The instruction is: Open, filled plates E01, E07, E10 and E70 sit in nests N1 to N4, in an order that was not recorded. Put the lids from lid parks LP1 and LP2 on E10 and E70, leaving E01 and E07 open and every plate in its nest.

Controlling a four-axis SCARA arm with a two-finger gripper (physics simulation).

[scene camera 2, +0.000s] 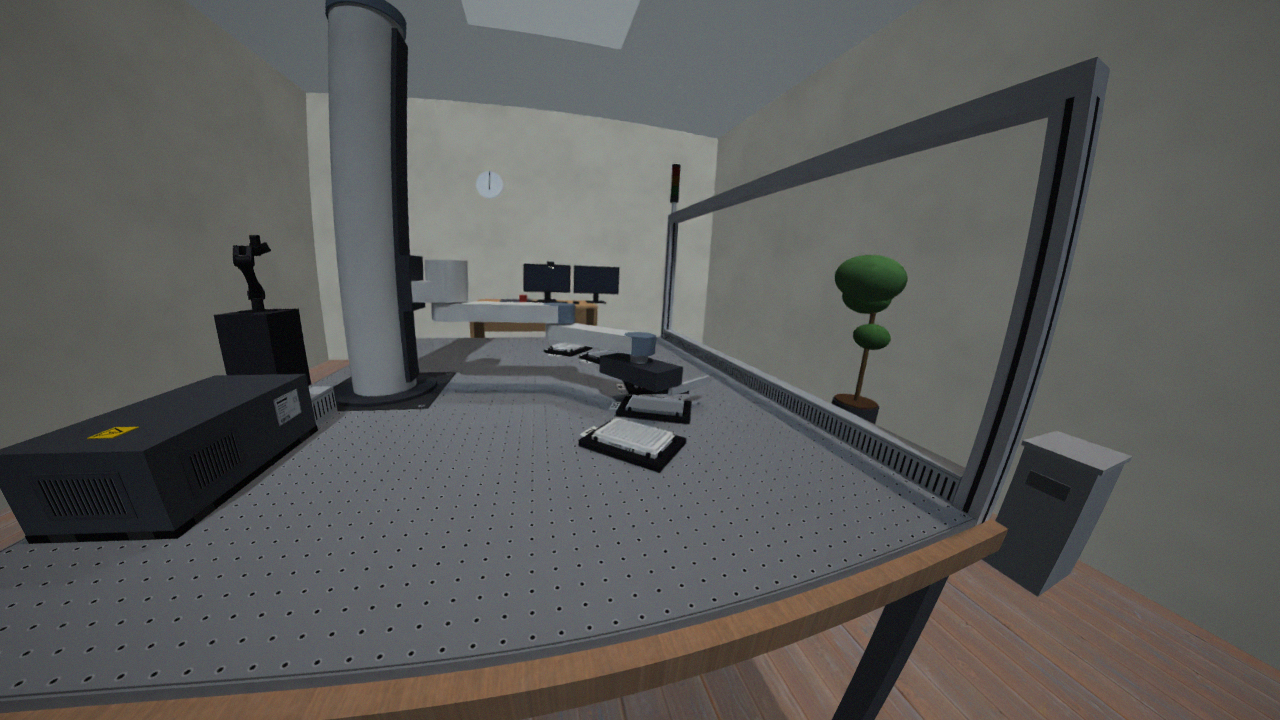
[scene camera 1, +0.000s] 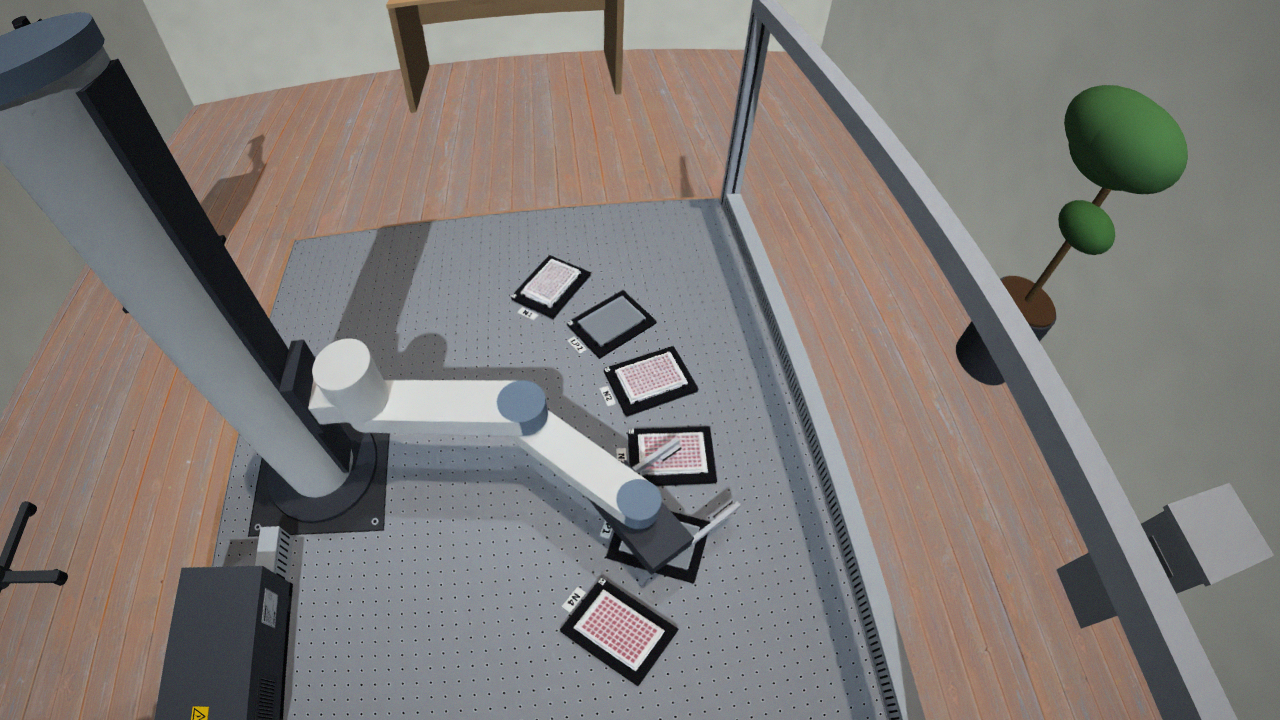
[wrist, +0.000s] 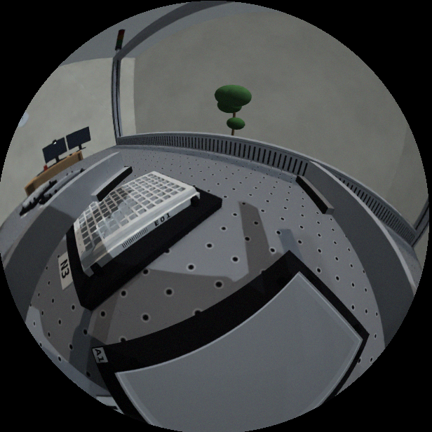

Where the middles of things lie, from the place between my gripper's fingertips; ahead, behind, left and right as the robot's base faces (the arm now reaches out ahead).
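Lid park LP1 [scene camera 1: 689, 575] is 60 mm below my hand, 100 mm to the right of it and 100 mm behind it. I see nest N3 [scene camera 1: 710, 477] 70 mm to the left of my hand, 50 mm behind it and 60 mm below it, while nest N4 [scene camera 2: 658, 464] is 250 mm to the right of my hand, 200 mm behind it and 60 mm below it. And there is the plate marked E01 [scene camera 1: 691, 459]: my hand is 40 mm above it, 50 mm past it and 70 mm to the right of it.
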